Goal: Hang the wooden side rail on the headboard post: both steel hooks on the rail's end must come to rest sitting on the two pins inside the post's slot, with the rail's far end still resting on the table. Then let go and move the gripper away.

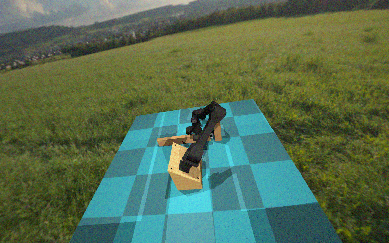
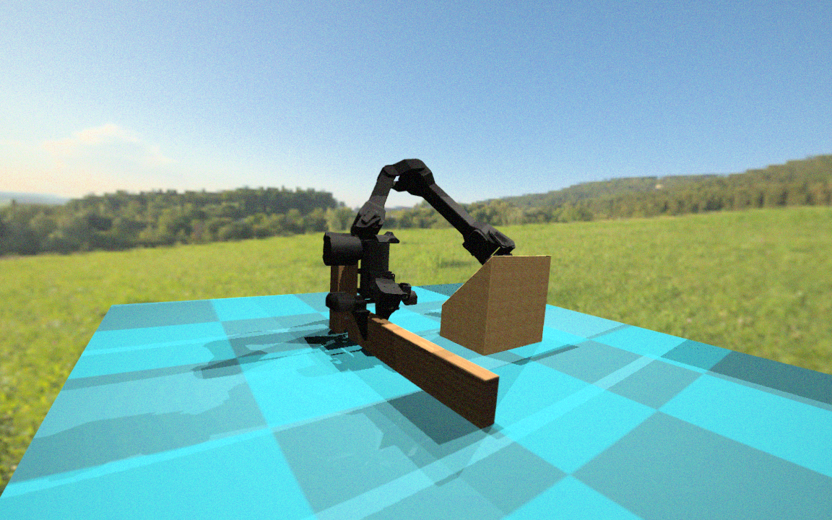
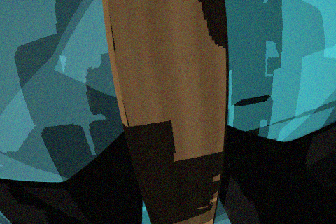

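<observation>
The headboard post lies 1 cm ahead of my gripper tip, 15 cm to the right of it and 7 cm above it.
</observation>
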